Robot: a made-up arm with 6 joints.
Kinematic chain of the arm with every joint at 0, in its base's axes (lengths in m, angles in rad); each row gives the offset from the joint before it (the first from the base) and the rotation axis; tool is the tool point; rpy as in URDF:
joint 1: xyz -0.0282 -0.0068 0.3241 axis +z
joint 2: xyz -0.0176 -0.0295 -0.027 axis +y
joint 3: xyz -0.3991 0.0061 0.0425 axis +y
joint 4: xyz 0.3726 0.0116 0.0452 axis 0.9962 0 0.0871
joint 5: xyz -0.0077 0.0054 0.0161 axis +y
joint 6: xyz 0.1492 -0.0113 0.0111 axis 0.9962 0 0.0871
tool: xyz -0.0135 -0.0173 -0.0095 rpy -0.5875 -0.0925 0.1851
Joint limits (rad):
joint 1: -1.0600..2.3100
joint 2: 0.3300..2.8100
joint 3: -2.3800..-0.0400
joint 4: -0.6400..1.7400
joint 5: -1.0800..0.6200
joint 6: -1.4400..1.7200
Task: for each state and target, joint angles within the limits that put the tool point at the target. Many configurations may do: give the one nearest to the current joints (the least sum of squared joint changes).
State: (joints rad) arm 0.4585 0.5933 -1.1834 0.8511 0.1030 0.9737
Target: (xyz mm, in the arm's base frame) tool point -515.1 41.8 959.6
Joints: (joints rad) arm -0.1270 0.3315 -2.0244 0.8588 0.0036 1.0116
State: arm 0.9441 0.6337 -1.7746 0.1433 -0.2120 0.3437
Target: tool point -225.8 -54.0 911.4
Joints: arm 0.2234 0.3300 -1.5518 0.3929 0.5454 0.4528
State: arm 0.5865 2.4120 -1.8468 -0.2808 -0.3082 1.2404
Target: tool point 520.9 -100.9 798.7
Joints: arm -0.1533 1.6637 -1.7128 -0.2469 -0.2299 1.2184
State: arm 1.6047 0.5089 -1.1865 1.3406 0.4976 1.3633
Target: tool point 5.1 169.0 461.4
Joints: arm 1.2136 0.6869 -0.3586 1.2296 0.3186 1.3243
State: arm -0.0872 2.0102 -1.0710 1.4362 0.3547 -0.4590
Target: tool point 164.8 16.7 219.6
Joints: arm -0.0766 1.6920 -0.3304 1.3527 0.5575 -0.4315
